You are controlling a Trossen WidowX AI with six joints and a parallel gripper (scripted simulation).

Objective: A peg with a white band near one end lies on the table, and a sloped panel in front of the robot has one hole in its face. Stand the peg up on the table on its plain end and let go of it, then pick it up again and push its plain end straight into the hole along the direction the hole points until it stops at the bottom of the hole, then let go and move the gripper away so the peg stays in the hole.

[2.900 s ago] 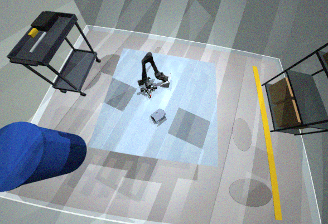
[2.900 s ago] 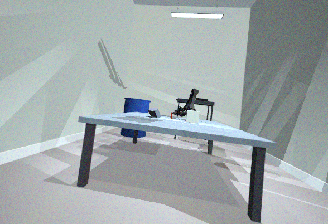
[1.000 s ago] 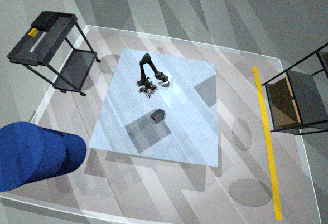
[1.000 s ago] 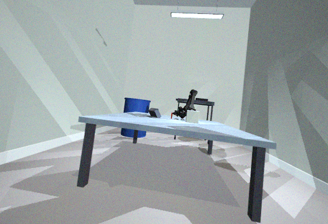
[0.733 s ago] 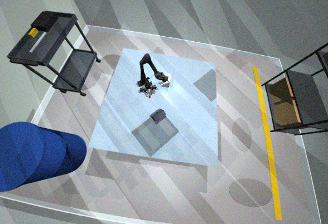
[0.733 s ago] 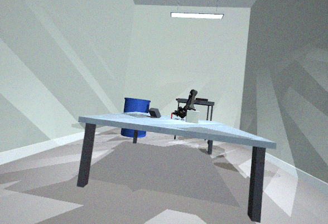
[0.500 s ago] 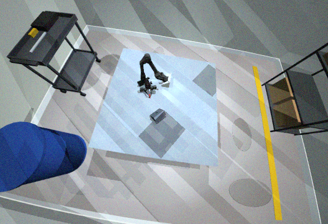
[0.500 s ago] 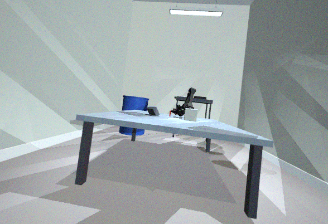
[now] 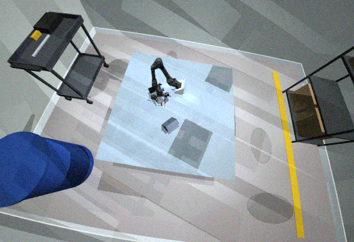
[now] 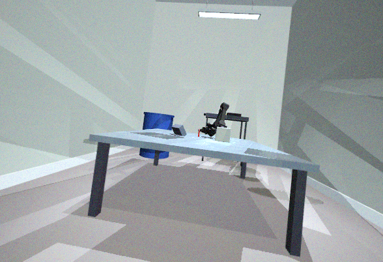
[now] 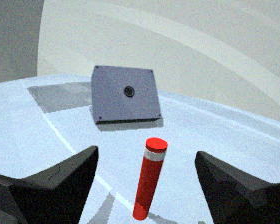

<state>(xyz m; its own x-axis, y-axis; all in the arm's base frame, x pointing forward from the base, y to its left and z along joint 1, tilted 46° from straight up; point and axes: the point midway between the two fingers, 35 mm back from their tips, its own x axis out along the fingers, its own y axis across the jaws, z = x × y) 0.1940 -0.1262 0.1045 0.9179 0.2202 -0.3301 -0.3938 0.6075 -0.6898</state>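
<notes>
My gripper tip is 10 mm above the peg. From my gripper tip the other things lie so: sloped panel 200 mm ahead, 120 mm to the left, 20 mm below.
</notes>
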